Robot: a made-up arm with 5 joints.
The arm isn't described. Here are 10 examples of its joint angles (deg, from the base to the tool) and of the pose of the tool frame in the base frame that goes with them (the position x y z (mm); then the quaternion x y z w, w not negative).
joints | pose
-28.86 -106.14 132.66 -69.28 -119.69 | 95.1 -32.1 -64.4 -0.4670 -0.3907 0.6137 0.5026
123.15 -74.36 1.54 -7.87 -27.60 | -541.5 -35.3 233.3 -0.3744 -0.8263 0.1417 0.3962
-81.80 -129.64 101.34 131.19 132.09 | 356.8 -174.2 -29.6 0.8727 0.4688 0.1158 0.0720
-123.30 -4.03 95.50 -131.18 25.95 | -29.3 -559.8 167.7 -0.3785 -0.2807 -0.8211 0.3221
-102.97 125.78 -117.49 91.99 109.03 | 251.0 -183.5 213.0 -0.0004 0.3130 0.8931 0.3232
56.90 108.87 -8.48 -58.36 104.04 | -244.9 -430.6 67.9 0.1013 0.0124 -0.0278 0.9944
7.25 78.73 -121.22 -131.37 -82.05 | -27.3 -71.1 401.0 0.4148 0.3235 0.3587 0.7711
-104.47 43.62 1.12 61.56 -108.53 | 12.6 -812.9 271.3 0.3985 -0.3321 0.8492 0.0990
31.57 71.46 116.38 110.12 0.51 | -227.2 -274.3 -177.0 -0.8136 -0.1778 0.5416 0.1144
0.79 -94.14 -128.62 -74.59 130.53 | 73.3 -276.3 265.3 -0.4770 -0.6016 0.5232 0.3699
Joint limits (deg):
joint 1: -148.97..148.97
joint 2: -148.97..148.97
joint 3: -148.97..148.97
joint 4: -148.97..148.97
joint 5: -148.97..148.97
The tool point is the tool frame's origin. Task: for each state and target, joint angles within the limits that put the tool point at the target. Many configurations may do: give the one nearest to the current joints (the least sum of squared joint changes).
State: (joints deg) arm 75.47 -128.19 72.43 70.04 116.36
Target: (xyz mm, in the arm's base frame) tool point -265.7 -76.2 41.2
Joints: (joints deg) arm 84.89 -138.14 73.70 76.29 98.44
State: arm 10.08 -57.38 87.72 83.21 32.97
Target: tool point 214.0 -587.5 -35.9
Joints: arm 16.23 -57.45 96.97 68.14 -9.10
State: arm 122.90 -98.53 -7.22 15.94 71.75
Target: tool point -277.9 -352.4 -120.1
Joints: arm 129.33 -90.45 -19.56 -6.90 108.04
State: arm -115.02 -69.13 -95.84 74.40 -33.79
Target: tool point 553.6 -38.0 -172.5
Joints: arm -86.43 -72.15 -75.55 105.84 -53.11
